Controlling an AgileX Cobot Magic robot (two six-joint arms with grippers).
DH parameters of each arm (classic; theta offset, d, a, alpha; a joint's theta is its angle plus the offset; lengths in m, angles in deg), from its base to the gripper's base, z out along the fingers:
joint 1: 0 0.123 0 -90
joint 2: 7.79 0 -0.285 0
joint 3: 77.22 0 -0.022 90
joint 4: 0 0.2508 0 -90
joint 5: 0 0 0.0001 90
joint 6: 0 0.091 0 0
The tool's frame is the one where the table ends.
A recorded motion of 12 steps. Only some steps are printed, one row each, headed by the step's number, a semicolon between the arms.
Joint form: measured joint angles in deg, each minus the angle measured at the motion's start. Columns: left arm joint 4, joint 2, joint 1, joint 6, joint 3, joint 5; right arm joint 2, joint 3, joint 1, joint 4, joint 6, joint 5.
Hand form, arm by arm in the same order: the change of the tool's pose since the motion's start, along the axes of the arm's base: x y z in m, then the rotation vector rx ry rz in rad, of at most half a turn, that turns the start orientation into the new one. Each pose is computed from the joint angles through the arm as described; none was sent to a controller.
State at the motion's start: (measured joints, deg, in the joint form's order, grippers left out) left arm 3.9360 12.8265 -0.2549 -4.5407 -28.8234 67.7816; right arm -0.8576 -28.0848 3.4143 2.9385 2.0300 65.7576
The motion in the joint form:
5: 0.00 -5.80 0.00 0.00 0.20 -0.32; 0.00 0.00 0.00 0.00 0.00 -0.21
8: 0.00 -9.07 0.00 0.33 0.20 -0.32; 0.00 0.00 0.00 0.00 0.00 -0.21
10: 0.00 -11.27 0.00 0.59 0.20 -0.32; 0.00 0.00 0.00 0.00 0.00 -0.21
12: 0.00 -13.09 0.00 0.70 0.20 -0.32; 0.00 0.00 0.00 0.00 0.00 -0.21
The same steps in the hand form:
5: -0.0141 0.0000 0.0008 -0.0003 -0.1033 -0.0004; 0.0002 0.0000 0.0003 0.0003 -0.0036 -0.0002
8: -0.0224 0.0001 0.0010 0.0037 -0.1600 -0.0042; 0.0002 0.0000 0.0003 0.0003 -0.0036 -0.0002
10: -0.0280 0.0001 0.0009 0.0071 -0.1982 -0.0071; 0.0002 0.0000 0.0003 0.0003 -0.0036 -0.0002
12: -0.0326 0.0001 0.0006 0.0085 -0.2298 -0.0082; 0.0002 0.0000 0.0003 0.0003 -0.0036 -0.0002

